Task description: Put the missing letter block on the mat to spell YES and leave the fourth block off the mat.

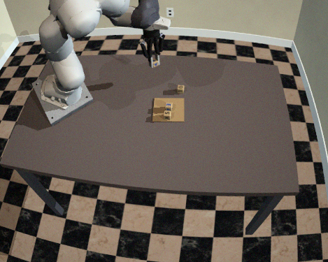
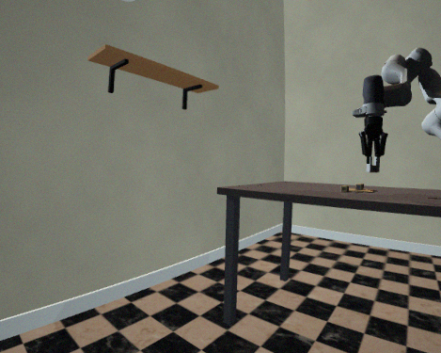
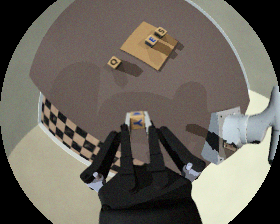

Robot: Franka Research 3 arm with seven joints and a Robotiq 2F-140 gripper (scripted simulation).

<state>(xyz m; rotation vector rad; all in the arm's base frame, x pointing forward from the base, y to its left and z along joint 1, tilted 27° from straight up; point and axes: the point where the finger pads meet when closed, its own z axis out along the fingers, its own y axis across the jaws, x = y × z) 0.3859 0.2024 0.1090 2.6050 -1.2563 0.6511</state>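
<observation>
Now: the mat 7 cm ahead of my hand, 20 cm to the right of it and 13 cm below it.
</observation>
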